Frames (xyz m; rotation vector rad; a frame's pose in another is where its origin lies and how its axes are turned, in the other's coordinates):
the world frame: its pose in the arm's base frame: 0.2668 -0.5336 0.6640 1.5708 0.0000 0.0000
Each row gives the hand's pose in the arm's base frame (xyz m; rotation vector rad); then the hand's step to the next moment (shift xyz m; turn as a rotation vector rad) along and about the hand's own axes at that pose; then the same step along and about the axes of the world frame.
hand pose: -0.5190 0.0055 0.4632 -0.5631 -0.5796 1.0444
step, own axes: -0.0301 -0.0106 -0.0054 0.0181 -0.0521 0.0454
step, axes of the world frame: -0.0013 -0.0019 0.0323 0.0087 0.0708 -0.0029
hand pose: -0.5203 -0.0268 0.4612 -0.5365 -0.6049 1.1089
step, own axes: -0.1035 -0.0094 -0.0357 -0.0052 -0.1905 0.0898
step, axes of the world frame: -0.0025 -0.0379 0.1031 0.0613 0.1913 0.0634
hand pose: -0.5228 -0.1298 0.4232 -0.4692 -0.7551 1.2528
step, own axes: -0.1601 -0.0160 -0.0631 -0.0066 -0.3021 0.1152
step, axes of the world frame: 0.0369 -0.0718 0.1528 0.1173 0.2854 0.0967
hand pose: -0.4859 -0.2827 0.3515 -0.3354 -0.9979 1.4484
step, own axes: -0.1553 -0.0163 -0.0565 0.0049 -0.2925 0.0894
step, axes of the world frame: 0.0792 -0.0766 0.1243 0.1277 0.2676 0.0751
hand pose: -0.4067 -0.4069 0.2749 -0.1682 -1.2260 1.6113
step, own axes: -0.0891 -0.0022 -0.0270 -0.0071 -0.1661 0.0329
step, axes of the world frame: 0.0573 -0.0505 0.0532 0.0882 0.1393 0.0394
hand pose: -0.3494 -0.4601 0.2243 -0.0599 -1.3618 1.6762
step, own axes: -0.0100 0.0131 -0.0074 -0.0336 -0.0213 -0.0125
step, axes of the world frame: 0.0016 -0.0180 0.0004 0.0388 -0.0045 0.0147
